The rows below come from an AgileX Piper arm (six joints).
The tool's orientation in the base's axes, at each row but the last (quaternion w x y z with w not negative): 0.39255, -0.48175, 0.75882, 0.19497; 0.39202, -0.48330, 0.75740, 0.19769; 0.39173, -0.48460, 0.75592, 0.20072; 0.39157, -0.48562, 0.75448, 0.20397; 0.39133, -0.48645, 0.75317, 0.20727; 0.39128, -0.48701, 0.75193, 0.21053; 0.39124, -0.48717, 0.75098, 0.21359
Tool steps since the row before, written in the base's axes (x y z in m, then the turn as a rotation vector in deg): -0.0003, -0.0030, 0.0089, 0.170, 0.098, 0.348; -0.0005, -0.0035, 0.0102, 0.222, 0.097, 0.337; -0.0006, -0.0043, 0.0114, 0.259, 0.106, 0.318; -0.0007, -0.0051, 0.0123, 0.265, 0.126, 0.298; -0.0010, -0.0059, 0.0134, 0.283, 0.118, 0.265; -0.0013, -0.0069, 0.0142, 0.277, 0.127, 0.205; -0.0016, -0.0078, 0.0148, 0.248, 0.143, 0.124
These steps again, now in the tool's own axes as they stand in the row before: -0.0052, -0.0018, -0.0076, -0.368, -0.134, -0.079; -0.0059, -0.0020, -0.0088, -0.371, -0.180, -0.052; -0.0064, -0.0023, -0.0102, -0.369, -0.207, -0.019; -0.0066, -0.0025, -0.0113, -0.366, -0.202, 0.009; -0.0070, -0.0026, -0.0126, -0.339, -0.219, 0.030; -0.0071, -0.0028, -0.0139, -0.296, -0.206, 0.071; -0.0070, -0.0028, -0.0150, -0.234, -0.168, 0.120
